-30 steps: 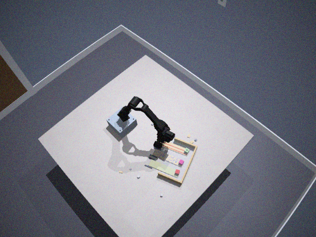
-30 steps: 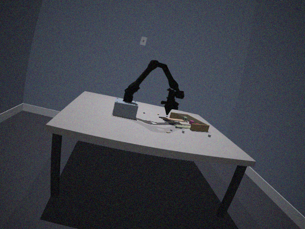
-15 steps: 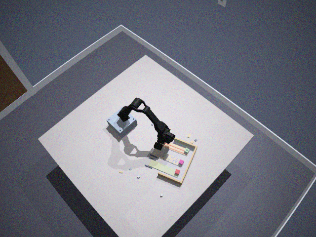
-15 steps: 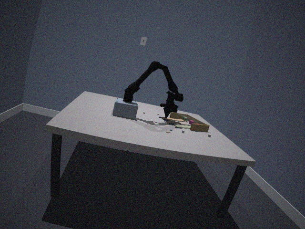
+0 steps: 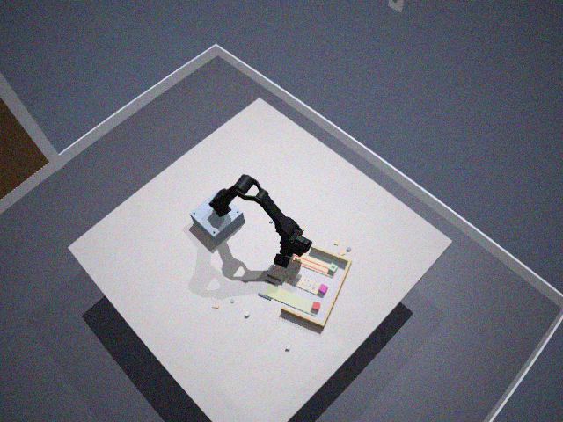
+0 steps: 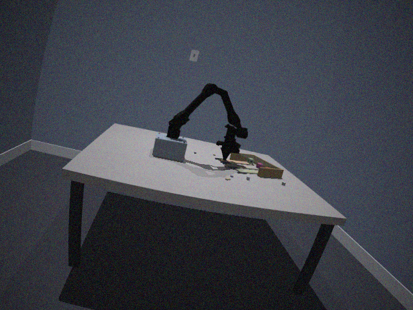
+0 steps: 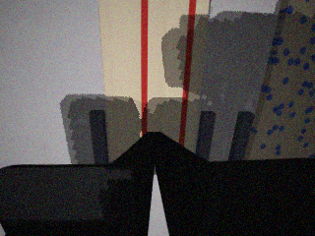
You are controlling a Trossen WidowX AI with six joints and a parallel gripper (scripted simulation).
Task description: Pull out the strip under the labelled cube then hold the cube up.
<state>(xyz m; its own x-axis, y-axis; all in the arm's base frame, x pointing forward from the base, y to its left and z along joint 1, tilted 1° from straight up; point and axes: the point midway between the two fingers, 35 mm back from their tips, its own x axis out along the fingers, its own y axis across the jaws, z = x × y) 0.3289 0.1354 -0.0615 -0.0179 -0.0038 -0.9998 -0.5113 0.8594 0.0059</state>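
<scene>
Now: gripper tip 8 cm short of the striped strip and 5 cm to the right of it.
</scene>
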